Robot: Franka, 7 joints.
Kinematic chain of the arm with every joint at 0, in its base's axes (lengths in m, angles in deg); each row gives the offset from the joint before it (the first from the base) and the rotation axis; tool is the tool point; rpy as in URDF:
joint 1: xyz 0 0 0.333 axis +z
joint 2: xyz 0 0 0 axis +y
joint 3: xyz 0 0 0.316 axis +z
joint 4: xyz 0.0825 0 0 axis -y
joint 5: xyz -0.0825 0 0.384 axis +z
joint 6: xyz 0 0 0 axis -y
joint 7: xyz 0.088 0 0 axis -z
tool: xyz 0 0 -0.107 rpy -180 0 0
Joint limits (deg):
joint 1: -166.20..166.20
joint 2: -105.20..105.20
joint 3: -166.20..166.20
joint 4: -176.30..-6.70
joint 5: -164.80..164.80
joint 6: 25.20..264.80
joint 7: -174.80..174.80
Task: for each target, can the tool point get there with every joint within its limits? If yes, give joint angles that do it. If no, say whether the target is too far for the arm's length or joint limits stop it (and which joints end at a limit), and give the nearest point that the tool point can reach.
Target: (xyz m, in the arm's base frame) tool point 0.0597 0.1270 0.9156
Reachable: yes | joints -95.95 -72.90 -9.48 -99.56 -103.10 216.42 -138.41
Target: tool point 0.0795 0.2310 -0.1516
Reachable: yes | joints 13.30 80.75 22.41 -129.05 -83.33 140.82 -75.33
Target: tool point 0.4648 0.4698 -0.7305
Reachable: no: too far | nearest point 0.3437 0.3474 -0.3195 | short by 0.446 m
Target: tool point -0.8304 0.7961 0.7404
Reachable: no: too far | nearest point -0.5838 0.5596 0.6194 | short by 0.362 m
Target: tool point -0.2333 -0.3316 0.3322
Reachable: yes | joints -91.33 -10.05 -34.18 -139.27 -0.19 102.08 94.86
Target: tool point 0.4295 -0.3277 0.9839
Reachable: yes | joints -45.83 14.83 10.43 -40.32 -96.93 146.86 -15.49
